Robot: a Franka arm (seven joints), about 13 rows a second.
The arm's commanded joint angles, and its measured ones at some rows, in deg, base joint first. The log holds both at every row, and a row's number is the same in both.
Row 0, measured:
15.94 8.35 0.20 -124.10 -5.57 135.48 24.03
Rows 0 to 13, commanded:
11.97 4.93 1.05 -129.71 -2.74 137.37 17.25
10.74 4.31 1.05 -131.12 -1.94 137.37 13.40
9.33 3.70 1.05 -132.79 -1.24 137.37 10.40
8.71 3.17 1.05 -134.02 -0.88 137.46 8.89
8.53 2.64 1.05 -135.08 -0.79 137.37 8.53
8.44 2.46 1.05 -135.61 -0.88 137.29 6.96
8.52 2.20 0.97 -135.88 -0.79 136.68 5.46
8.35 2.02 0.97 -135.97 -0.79 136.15 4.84
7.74 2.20 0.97 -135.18 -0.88 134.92 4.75
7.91 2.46 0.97 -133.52 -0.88 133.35 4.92
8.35 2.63 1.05 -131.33 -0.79 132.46 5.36
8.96 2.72 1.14 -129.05 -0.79 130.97 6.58
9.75 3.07 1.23 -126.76 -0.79 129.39 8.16
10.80 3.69 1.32 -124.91 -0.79 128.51 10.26
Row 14, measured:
9.73 3.37 0.70 -128.54 -2.04 131.44 7.90
